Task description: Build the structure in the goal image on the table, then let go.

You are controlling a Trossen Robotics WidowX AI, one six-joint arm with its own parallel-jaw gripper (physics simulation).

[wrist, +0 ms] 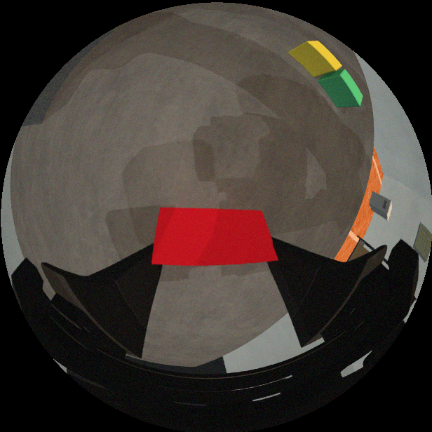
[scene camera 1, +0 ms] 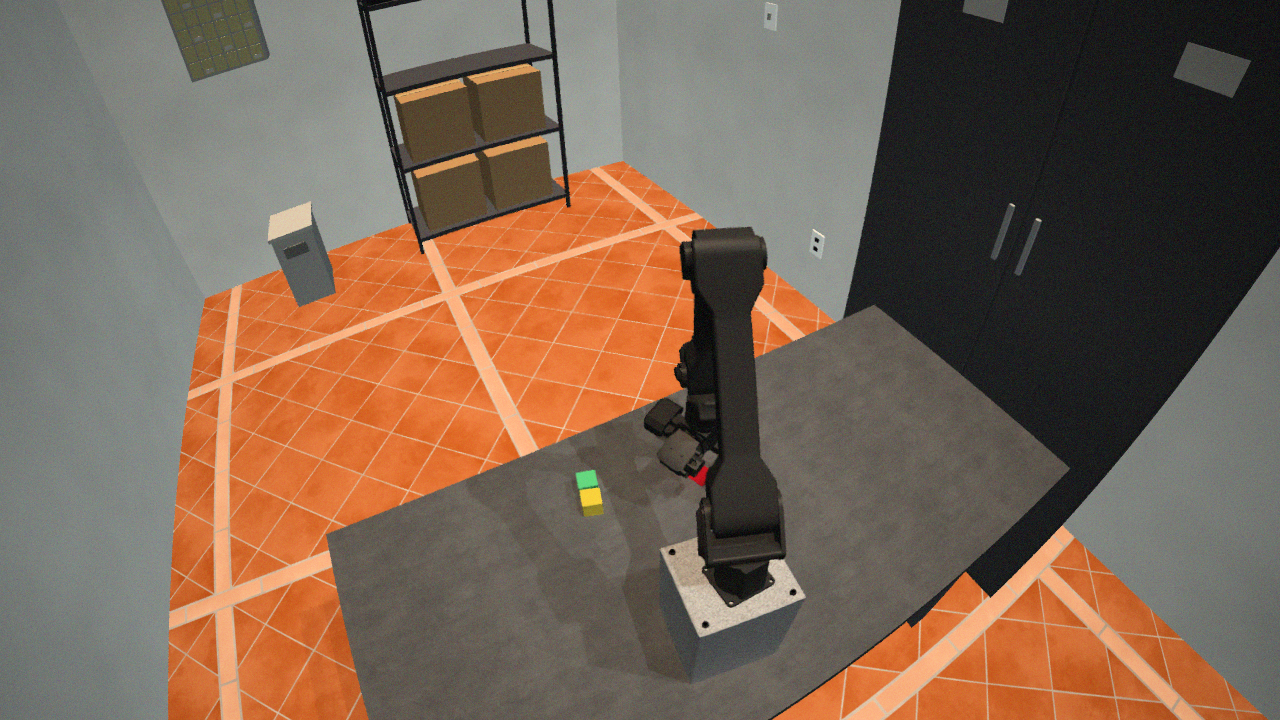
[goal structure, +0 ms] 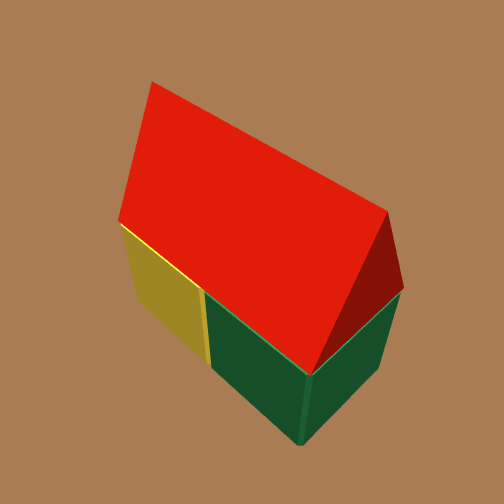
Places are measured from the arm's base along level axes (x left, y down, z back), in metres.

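Pixels of known places: gripper, fingertip midpoint: point(scene camera 1: 695, 465); arm's base, link origin: point(scene camera 1: 738, 576).
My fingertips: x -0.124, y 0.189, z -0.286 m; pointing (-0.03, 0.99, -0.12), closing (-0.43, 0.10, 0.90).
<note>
Ahead of a thing's pixels: the offset from my fingertips to its middle. Level surfaces: height alone.
A red block @(dx +0.006, dy -0.009, dz +0.003 m) point(scene camera 1: 699, 476) point(wrist: 212, 232) lies across between the fingertips, at or close to the table top. My gripper point(scene camera 1: 695, 469) point(wrist: 213, 246) is shut on it, with a finger against each end in the wrist view. In the scene view the arm and gripper hide most of the block. A green cube @(dx +0.183, dy -0.009, dz -0.047 m) point(scene camera 1: 586, 480) point(wrist: 342, 90) and a yellow cube @(dx +0.192, dy -0.009, dz -0.011 m) point(scene camera 1: 590, 501) point(wrist: 316, 59) stand side by side on the table, touching or nearly so, left of the gripper in the scene view and at the upper right in the wrist view.
The dark grey table @(dy +0.007 m) point(scene camera 1: 465, 573) carries the arm's pedestal point(scene camera 1: 732, 644). The far table edge runs behind the cubes and gripper. A black cabinet point(scene camera 1: 966, 179) stands beyond the table's right side. A shelf rack and a grey bin point(scene camera 1: 304, 264) stand across the room.
</note>
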